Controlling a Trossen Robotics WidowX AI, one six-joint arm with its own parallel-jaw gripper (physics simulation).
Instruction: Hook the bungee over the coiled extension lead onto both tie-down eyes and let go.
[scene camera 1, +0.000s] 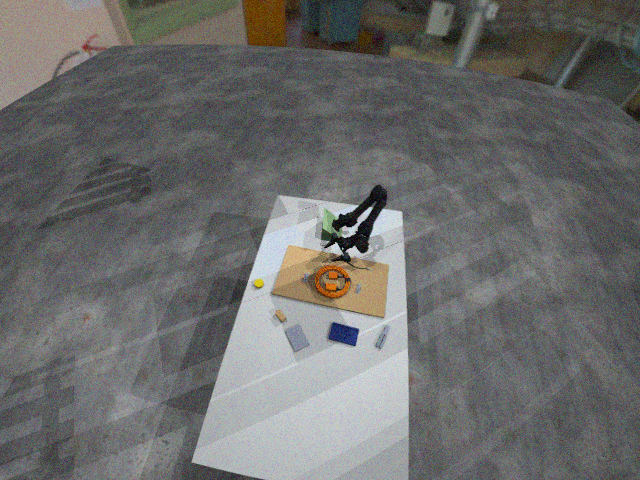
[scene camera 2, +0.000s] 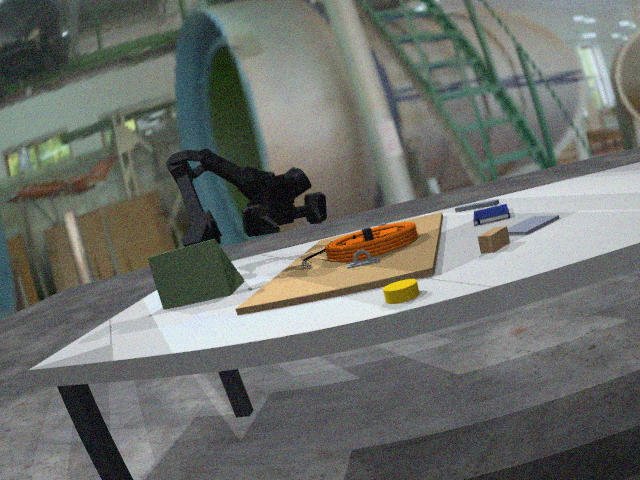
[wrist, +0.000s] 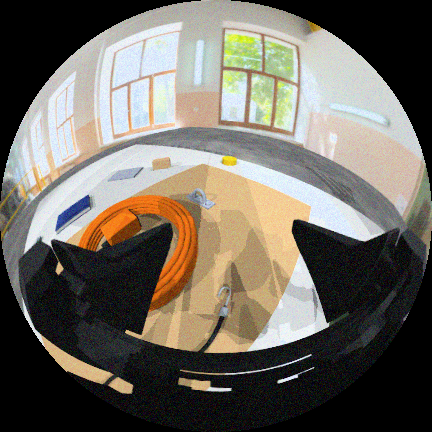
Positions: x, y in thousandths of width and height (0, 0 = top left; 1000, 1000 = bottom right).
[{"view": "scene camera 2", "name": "my gripper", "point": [470, 470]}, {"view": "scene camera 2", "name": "orange coiled extension lead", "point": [591, 501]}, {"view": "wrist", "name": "my gripper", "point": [543, 527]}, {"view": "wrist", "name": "orange coiled extension lead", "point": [277, 513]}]
